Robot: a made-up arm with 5 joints. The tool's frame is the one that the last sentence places.
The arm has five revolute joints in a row. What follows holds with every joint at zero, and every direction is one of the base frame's. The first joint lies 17.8 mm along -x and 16.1 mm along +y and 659.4 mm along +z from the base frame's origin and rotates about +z. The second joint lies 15.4 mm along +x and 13.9 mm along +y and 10.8 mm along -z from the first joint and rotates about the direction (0, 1, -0.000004). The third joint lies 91.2 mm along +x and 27.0 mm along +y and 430.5 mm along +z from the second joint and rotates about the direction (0, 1, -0.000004). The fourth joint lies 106.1 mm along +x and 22.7 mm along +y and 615.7 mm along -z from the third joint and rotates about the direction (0, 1, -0.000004). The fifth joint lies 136.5 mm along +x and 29.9 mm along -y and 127.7 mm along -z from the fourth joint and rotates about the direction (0, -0.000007, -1). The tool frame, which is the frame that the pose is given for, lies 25.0 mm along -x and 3.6 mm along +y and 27.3 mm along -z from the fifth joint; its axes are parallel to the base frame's.
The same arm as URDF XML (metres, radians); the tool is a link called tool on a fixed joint. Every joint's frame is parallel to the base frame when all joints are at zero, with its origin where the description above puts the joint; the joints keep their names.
<robot name="arm">
  <joint name="tool_fixed" type="fixed">
    <parent link="link5"/>
    <child link="tool"/>
    <origin xyz="-0.025 0.0036 -0.0273" rpy="0 0 0"/>
  </joint>
  <joint name="joint 5" type="continuous">
    <parent link="link4"/>
    <child link="link5"/>
    <origin xyz="0.1365 -0.0299 -0.1277" rpy="0 0 0"/>
    <axis xyz="0 0 -1"/>
  </joint>
  <joint name="joint 4" type="continuous">
    <parent link="link3"/>
    <child link="link4"/>
    <origin xyz="0.1061 0.0227 -0.6157" rpy="0 0 0"/>
    <axis xyz="0 1 0"/>
  </joint>
  <joint name="joint 3" type="continuous">
    <parent link="link2"/>
    <child link="link3"/>
    <origin xyz="0.0912 0.027 0.4305" rpy="0 0 0"/>
    <axis xyz="0 1 0"/>
  </joint>
  <joint name="joint 2" type="continuous">
    <parent link="link1"/>
    <child link="link2"/>
    <origin xyz="0.0154 0.0139 -0.0108" rpy="0 0 0"/>
    <axis xyz="0 1 0"/>
  </joint>
  <joint name="joint 1" type="continuous">
    <parent link="base_link"/>
    <child link="link1"/>
    <origin xyz="-0.0178 0.0161 0.6594" rpy="0 0 0"/>
    <axis xyz="0 0 1"/>
  </joint>
  <link name="base_link"/>
  <link name="link1"/>
  <link name="link2"/>
  <link name="link3"/>
  <link name="link4"/>
  <link name="link5"/>
  <link name="tool"/>
</robot>

